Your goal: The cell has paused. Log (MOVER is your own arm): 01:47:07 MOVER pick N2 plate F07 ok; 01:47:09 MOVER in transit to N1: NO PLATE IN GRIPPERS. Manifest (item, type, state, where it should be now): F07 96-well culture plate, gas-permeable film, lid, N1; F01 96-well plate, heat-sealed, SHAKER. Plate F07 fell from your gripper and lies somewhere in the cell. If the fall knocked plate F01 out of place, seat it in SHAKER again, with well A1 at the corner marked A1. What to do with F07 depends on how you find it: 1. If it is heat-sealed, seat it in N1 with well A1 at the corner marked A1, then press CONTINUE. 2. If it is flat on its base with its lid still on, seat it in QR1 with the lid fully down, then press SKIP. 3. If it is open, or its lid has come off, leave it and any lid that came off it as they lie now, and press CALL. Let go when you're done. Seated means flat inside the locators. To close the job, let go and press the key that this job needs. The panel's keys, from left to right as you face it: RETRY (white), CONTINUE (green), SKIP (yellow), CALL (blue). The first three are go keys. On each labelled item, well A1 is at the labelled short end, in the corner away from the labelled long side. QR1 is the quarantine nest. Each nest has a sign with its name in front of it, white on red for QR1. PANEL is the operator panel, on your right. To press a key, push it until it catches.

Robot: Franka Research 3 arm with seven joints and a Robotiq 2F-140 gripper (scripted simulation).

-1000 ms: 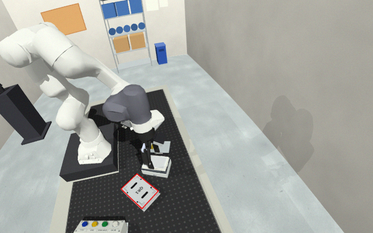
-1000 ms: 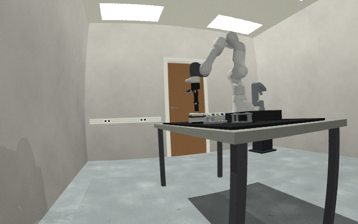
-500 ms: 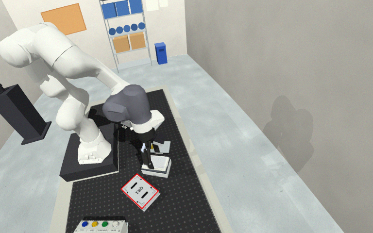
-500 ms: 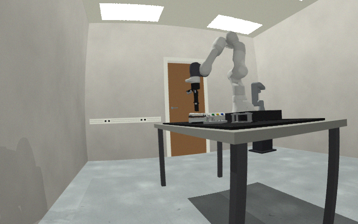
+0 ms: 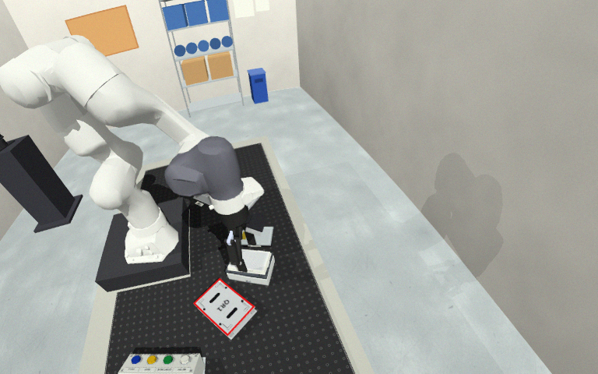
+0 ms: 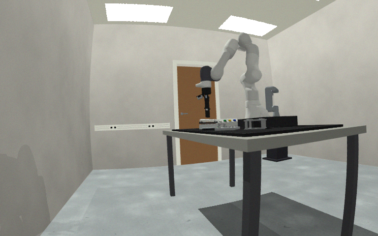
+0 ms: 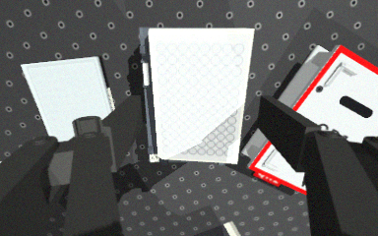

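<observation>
Now: hand 5 cm above the white 96-well plate. Also, from my hand: pale flat rectangular piece 15 cm to the left, 10 cm below, 4 cm ahead; then white retry key 26 cm to the right, 24 cm behind, 5 cm below; then green continue key 29 cm behind, 25 cm to the right, 5 cm below.
</observation>
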